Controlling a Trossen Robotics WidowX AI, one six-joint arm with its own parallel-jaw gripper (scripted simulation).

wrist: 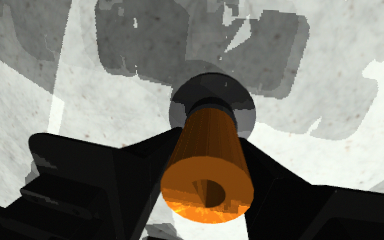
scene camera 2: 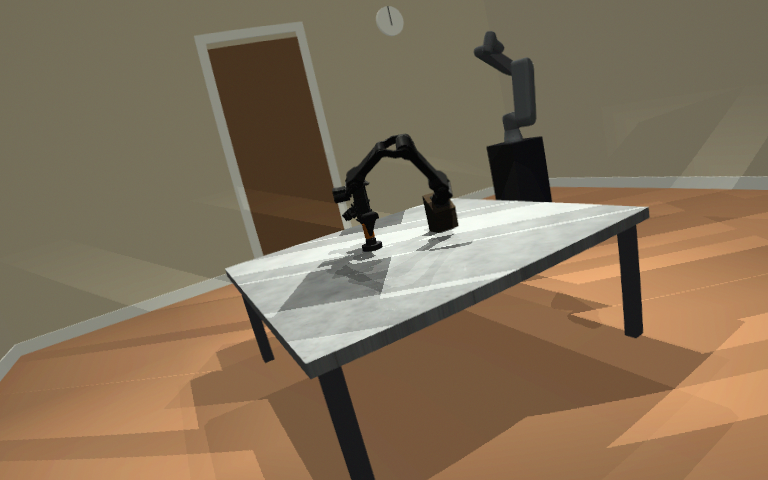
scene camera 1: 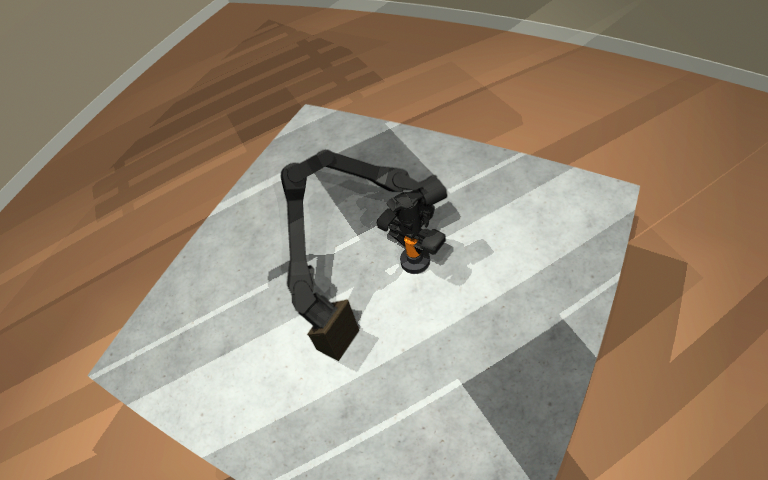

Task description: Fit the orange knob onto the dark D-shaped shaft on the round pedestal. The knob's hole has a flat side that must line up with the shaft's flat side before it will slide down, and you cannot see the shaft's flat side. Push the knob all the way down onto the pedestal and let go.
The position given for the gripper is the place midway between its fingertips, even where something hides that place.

In view: the gripper point(scene camera 1: 413, 249), an orange knob point(wrist: 207, 180) and a pedestal point(wrist: 216, 90).
The gripper is seen too in the wrist view point(wrist: 209, 137).
